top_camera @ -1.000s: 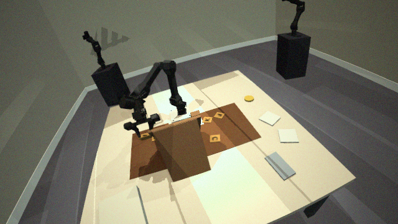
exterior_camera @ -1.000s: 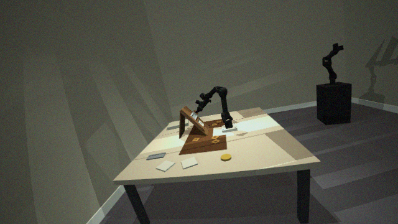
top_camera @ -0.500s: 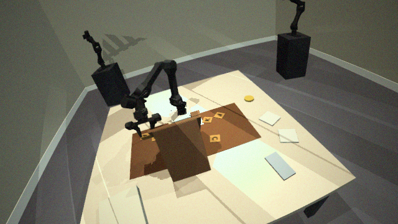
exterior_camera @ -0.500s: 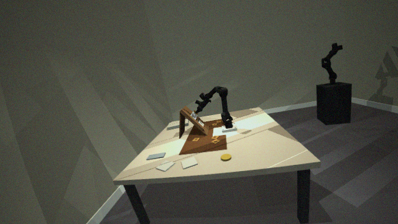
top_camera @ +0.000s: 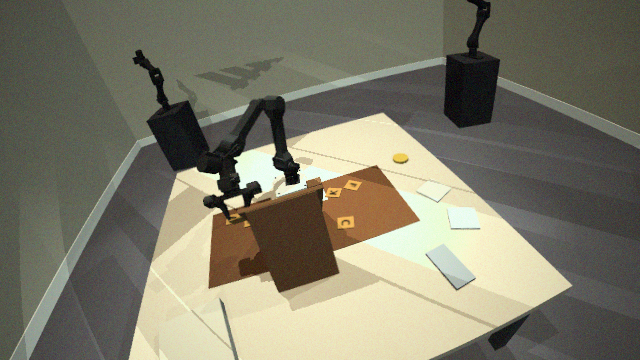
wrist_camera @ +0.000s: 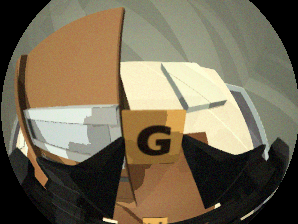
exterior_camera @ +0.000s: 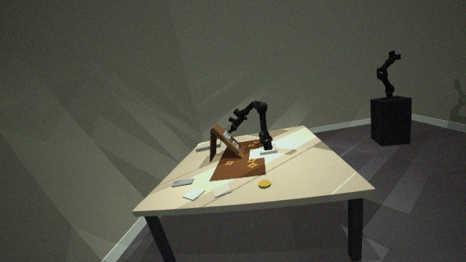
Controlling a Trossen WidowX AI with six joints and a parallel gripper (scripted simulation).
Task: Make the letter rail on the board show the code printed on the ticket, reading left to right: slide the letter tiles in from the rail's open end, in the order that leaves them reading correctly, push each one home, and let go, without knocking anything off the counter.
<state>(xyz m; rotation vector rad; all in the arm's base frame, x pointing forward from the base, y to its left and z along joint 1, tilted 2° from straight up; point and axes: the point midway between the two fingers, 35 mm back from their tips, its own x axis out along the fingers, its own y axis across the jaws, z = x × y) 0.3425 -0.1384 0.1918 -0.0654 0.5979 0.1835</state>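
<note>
The white ticket is 80 mm behind my gripper tip, 110 mm to the left of it and 90 mm below it. Round my gripper tip: brown mat: 180 mm behind, 170 mm to the left, 180 mm below; then orange tile marked 7: 180 mm behind, 40 mm to the right, 180 mm below; then orange tile marked g: right at my gripper tip.
</note>
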